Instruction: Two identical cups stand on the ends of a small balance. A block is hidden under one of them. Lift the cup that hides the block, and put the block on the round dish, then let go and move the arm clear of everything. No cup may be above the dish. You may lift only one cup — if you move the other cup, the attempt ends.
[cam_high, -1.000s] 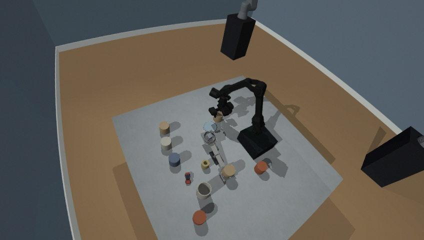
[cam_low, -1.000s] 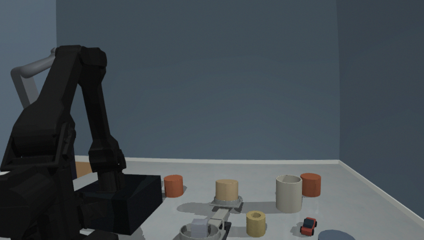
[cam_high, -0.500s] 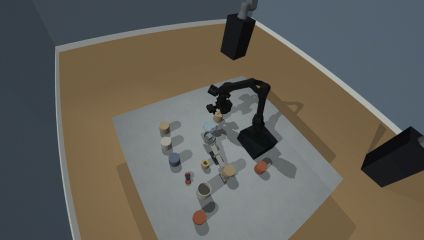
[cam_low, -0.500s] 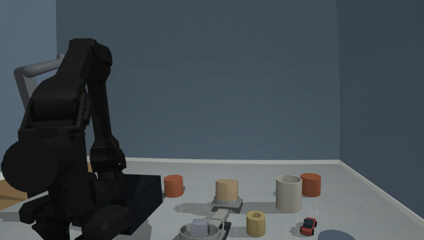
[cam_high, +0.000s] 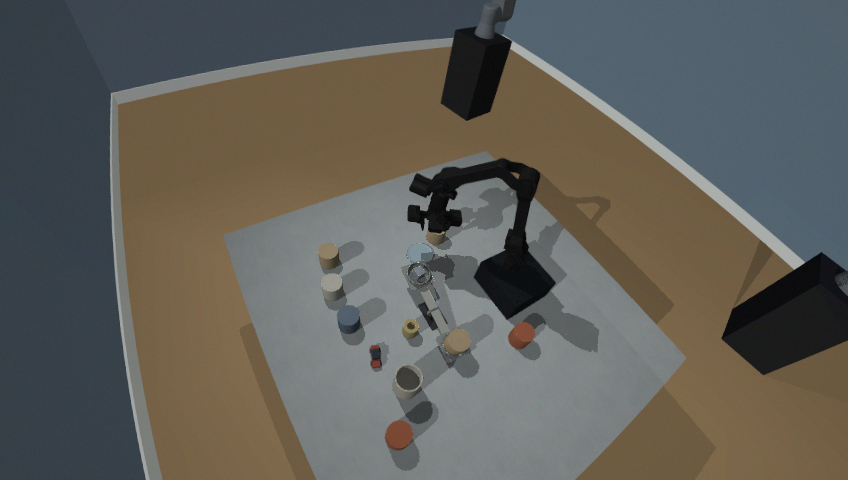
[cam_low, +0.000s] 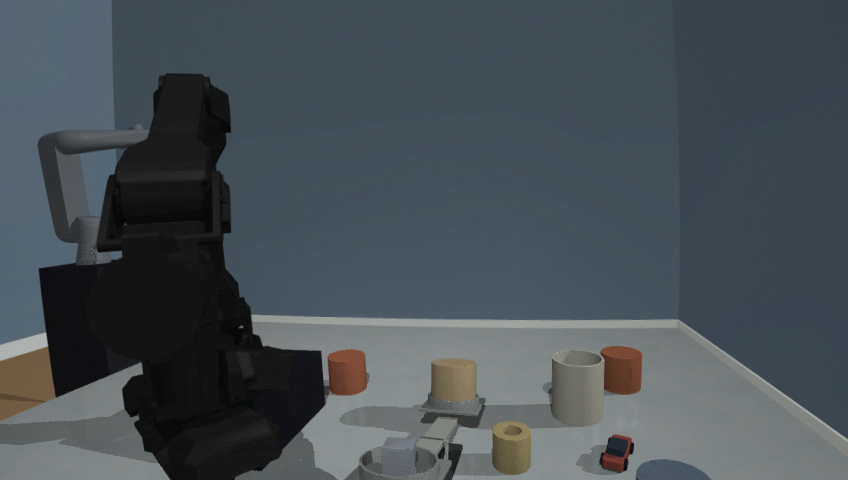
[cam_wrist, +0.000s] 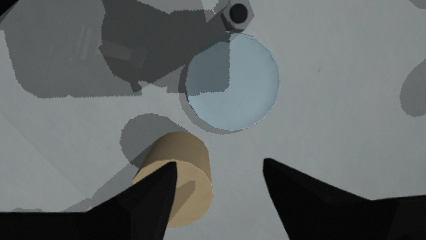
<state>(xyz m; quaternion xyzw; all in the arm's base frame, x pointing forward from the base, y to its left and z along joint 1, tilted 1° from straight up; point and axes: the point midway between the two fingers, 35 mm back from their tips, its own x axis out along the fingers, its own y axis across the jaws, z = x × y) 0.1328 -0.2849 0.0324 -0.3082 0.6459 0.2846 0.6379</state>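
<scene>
My gripper tip is 15 cm short of the grey block, 11 cm to the right of it and 1 cm above it. Also, from my gripper tip: balance beam: 23 cm to the left, 18 cm ahead, 6 cm below; then pale blue round dish: 10 cm below, 4 cm ahead, 1 cm to the left; then small grey balance: 23 cm to the left, 18 cm ahead, 8 cm below.
</scene>
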